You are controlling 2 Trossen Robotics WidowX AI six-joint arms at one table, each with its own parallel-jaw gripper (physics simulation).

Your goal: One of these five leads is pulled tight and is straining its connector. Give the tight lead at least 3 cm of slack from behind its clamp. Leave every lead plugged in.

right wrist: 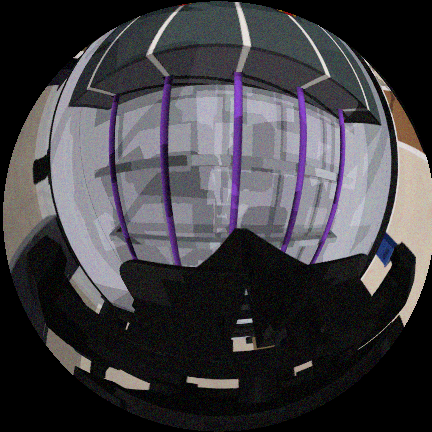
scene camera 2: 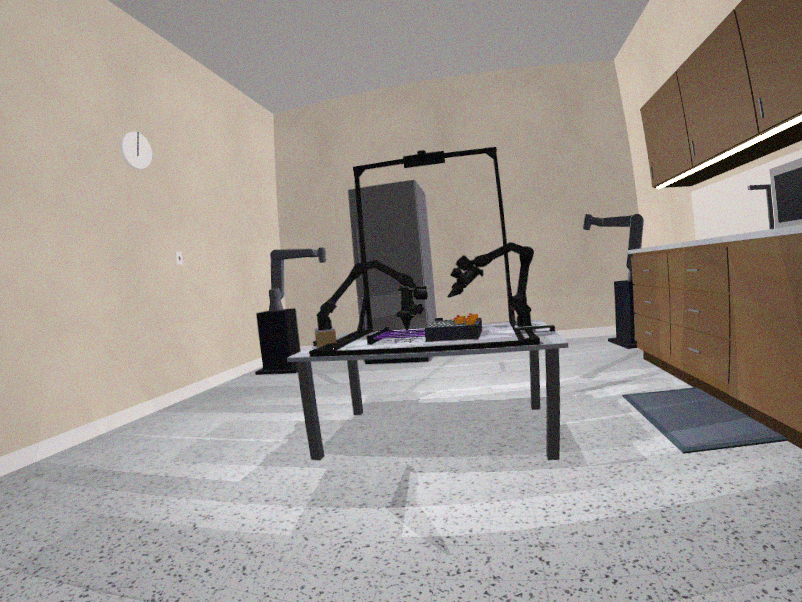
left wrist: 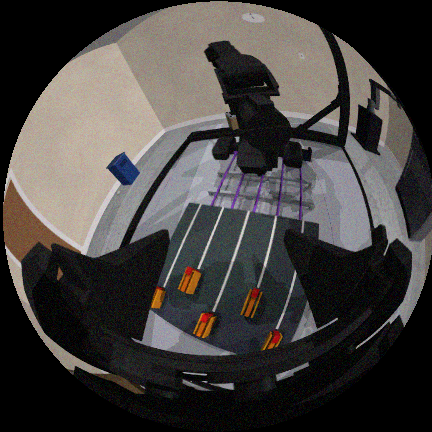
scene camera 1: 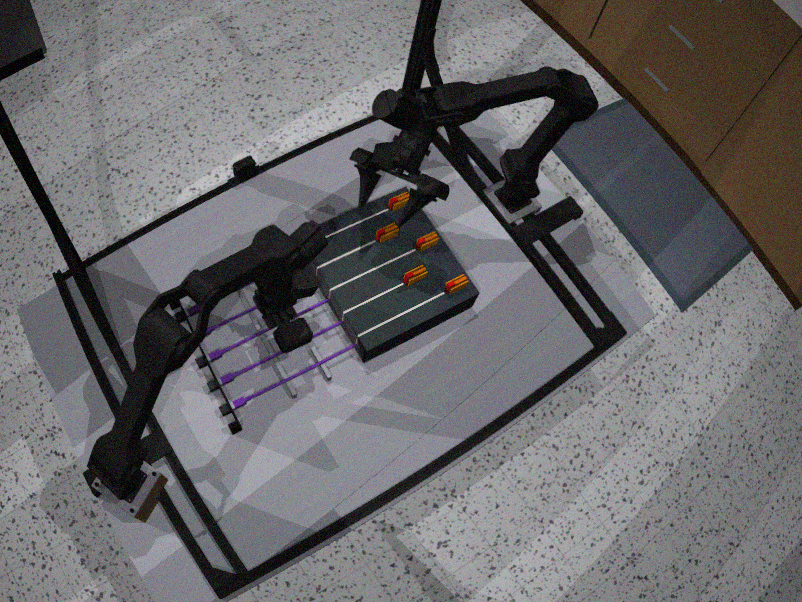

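Pixels of known places: left gripper, fingertip midpoint: (scene camera 2: 449,294) (left wrist: 228,235) (scene camera 1: 379,216); right gripper, fingertip midpoint: (right wrist: 239,234) (scene camera 2: 407,329) (left wrist: 259,174) (scene camera 1: 273,323); left arm's base, origin of the base link: (scene camera 2: 524,325) (scene camera 1: 512,197); right arm's base, origin of the base link: (scene camera 2: 324,329) (scene camera 1: 125,479).
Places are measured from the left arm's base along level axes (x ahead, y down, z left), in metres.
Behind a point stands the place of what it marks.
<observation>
A dark grey board (scene camera 1: 381,281) @[z 0.047, x 0.382, y -0.042 m] (left wrist: 254,241) @[z -0.009, x 0.418, y -0.042 m] (right wrist: 201,31) carries five white tracks, each ending in an orange connector, such as the one at the far corner (scene camera 1: 399,200) @[z -0.080, x 0.261, y -0.064 m]. Five purple leads (scene camera 1: 279,384) @[z 0.117, x 0.647, y -0.002 m] (left wrist: 257,189) @[z 0.012, x 0.564, y -0.003 m] run from the board's edge over two grey clamp bars (scene camera 1: 323,367) @[z 0.127, x 0.557, y 0.003 m] (right wrist: 193,160) @[z -0.019, x 0.550, y 0.003 m] to a row of black plugs (scene camera 1: 214,382) @[z 0.055, x 0.755, y -0.008 m]. All the leads look straight. My right gripper (scene camera 1: 292,335) (scene camera 2: 405,323) @[z 0.013, x 0.598, y -0.020 m] (right wrist: 239,234) @[z 0.013, x 0.598, y -0.020 m] is shut and empty, low over the middle lead (right wrist: 238,153) @[z 0.013, x 0.546, y -0.003 m]. My left gripper (scene camera 1: 386,209) @[z -0.011, x 0.368, y -0.182 m] (scene camera 2: 456,287) @[z -0.011, x 0.368, y -0.182 m] (left wrist: 228,235) @[z -0.011, x 0.368, y -0.182 m] is open and empty, above the board's connector end.
A black frame (scene camera 1: 610,337) @[z 0.380, x 0.016, y -0.001 m] borders the table top (scene camera 2: 488,343) @[z 0.397, x 0.180, y 0.005 m], and a gantry post rises at the back. A grey-blue mat (scene camera 1: 638,197) and wooden cabinets (scene camera 1: 638,48) are on the floor beyond the table.
</observation>
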